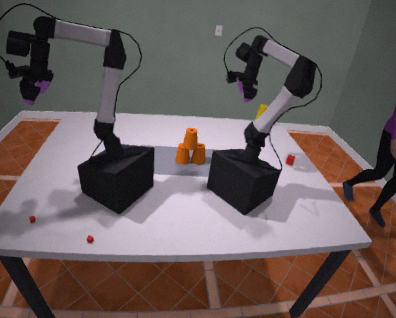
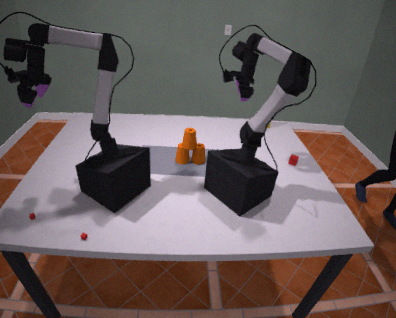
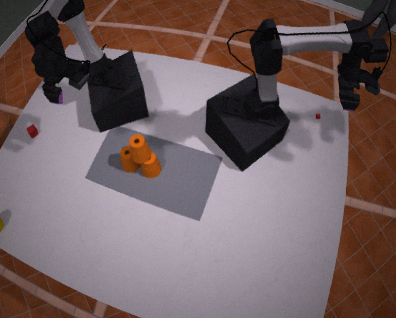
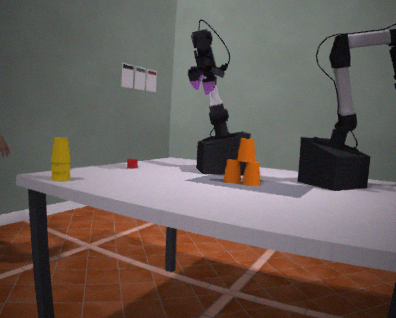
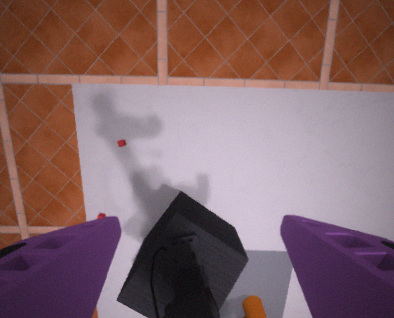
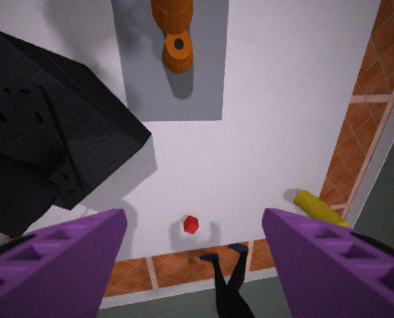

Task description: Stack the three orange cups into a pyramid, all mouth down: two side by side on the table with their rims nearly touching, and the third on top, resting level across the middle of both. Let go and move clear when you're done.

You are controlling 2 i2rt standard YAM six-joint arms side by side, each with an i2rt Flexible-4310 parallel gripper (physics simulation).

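Places are measured from the left arm's base along level axes (x right, y back, z down), in metres.
Where they show: left gripper, fingertip midpoint: (image 1: 36,99) (image 2: 34,102) (image 3: 345,98) (image 5: 200,223); right gripper, fingertip midpoint: (image 1: 243,97) (image 2: 241,96) (image 3: 68,93) (image 4: 201,92) (image 6: 194,215); left arm's base at its link origin: (image 1: 115,156) (image 2: 112,156) (image 3: 250,110) (image 4: 335,146) (image 5: 187,279); right arm's base at its link origin: (image 1: 248,161) (image 2: 244,161) (image 3: 112,79) (image 4: 222,137) (image 6: 41,148).
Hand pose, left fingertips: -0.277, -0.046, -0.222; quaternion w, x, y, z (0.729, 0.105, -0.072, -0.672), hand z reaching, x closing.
Observation:
Things, the pixels of their top centre, and the offset from my left fingertips, as dx, dy, dz. Level surfaces: height alone.
- top cup at its top centre: (image 3: 137,142) (image 4: 248,139) (image 1: 191,129) (image 2: 189,129) +0.617, -0.147, +0.212
- grey mat at its surface level: dz +0.385
- red cube at its top centre: (image 6: 191,229) (image 3: 30,128) (image 4: 132,159) (image 1: 291,157) +1.182, -0.085, +0.346
Three orange cups form a pyramid, all mouth down. One bottom cup (image 1: 182,154) (image 2: 182,154) (image 3: 151,167) (image 4: 252,175) stands beside the other bottom cup (image 1: 199,155) (image 2: 199,155) (image 3: 129,162) (image 4: 232,172) (image 6: 178,56), with a narrow gap between them. The top cup (image 1: 191,139) (image 2: 189,139) (image 3: 139,150) (image 4: 246,151) rests level across both. My left gripper (image 1: 37,95) (image 2: 34,97) (image 5: 200,223) is open and empty, high and far from the cups. My right gripper (image 1: 245,95) (image 4: 202,89) (image 6: 194,215) is open and empty, raised well clear of them.
The cups stand on a grey mat (image 1: 165,167) (image 3: 185,195) between the two black arm bases. A red cube (image 1: 290,160) (image 3: 32,131) (image 4: 132,163) and stacked yellow cups (image 4: 60,160) (image 6: 317,206) stand beyond my right arm. Small red cubes (image 1: 32,219) (image 1: 90,239) lie near the left front.

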